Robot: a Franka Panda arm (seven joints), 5 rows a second.
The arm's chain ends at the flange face. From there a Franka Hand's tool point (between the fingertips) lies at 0.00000 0.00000 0.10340 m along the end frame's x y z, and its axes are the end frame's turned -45 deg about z.
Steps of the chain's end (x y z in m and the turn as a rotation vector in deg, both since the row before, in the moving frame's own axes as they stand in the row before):
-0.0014 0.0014 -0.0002 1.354 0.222 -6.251
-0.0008 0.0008 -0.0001 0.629 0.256 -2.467
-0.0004 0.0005 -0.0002 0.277 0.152 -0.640
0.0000 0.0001 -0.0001 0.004 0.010 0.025
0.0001 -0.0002 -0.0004 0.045 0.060 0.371
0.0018 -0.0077 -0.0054 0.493 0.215 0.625
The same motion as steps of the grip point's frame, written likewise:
-0.0001 -0.0016 -0.0002 0.800 1.114 -6.251
0.0000 -0.0005 -0.0001 0.264 0.626 -2.467
-0.0001 -0.0001 -0.0002 0.088 0.303 -0.640
-0.0001 0.0001 -0.0001 -0.004 0.010 0.025
0.0003 -0.0001 -0.0004 -0.011 0.074 0.371
0.0076 -0.0045 -0.0054 0.197 0.501 0.625

